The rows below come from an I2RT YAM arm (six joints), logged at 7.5 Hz.
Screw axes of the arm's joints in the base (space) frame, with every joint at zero. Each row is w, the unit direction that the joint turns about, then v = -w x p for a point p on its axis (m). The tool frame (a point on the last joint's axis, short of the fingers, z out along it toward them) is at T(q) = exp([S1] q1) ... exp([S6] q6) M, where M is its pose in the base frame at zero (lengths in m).
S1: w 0 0 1 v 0.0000 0.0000 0.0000
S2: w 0 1 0 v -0.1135 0.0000 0.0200
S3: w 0 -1 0 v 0.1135 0.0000 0.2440
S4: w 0 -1 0 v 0.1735 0.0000 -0.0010
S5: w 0 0 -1 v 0.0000 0.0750 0.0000
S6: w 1 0 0 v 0.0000 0.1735 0.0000
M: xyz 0.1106 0.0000 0.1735 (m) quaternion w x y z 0.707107 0 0.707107 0
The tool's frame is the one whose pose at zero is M.
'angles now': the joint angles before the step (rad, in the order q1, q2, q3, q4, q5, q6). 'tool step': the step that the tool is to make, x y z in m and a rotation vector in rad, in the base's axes. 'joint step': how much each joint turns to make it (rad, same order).
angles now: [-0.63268, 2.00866, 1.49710, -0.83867, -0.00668, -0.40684]
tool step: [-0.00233, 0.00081, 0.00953, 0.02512, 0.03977, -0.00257]
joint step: [-0.00152, -0.00002, 0.04310, -0.09003, 0.00344, 0.00039]
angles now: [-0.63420, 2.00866, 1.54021, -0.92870, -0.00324, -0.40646]
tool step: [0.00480, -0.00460, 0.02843, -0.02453, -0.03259, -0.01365]
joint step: [-0.00190, -0.01030, 0.09614, -0.06564, 0.00267, 0.01145]
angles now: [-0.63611, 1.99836, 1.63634, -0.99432, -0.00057, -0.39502]
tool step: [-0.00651, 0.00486, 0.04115, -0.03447, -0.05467, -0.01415]
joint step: [0.00000, -0.06906, 0.05986, -0.06445, -0.00115, 0.01488]
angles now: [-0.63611, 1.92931, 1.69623, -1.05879, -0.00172, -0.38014]
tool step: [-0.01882, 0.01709, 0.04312, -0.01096, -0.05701, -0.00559]
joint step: [0.00496, -0.11292, 0.01641, -0.07668, -0.02060, 0.01755]
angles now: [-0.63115, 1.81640, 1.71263, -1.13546, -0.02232, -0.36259]
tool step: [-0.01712, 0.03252, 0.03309, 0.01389, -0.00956, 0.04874]
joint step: [0.04616, -0.10492, 0.00725, -0.11217, -0.01678, 0.00305]
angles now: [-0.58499, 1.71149, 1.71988, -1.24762, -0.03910, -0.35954]
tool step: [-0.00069, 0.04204, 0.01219, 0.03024, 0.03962, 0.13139]
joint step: [0.10873, -0.04958, 0.00116, -0.10108, -0.01259, -0.01983]
